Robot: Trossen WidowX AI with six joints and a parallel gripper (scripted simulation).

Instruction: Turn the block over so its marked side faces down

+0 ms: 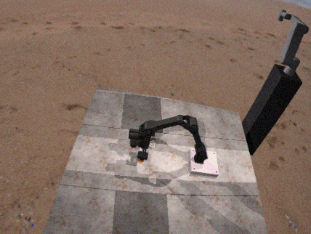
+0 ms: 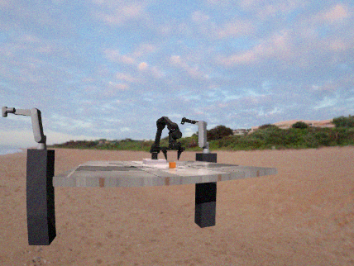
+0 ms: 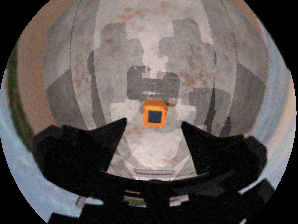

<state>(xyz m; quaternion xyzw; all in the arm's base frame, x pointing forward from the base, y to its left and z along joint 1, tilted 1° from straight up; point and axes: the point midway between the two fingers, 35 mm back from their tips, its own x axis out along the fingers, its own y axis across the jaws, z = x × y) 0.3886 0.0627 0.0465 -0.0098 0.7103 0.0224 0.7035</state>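
The small orange block lies 3 cm below my gripper tip.
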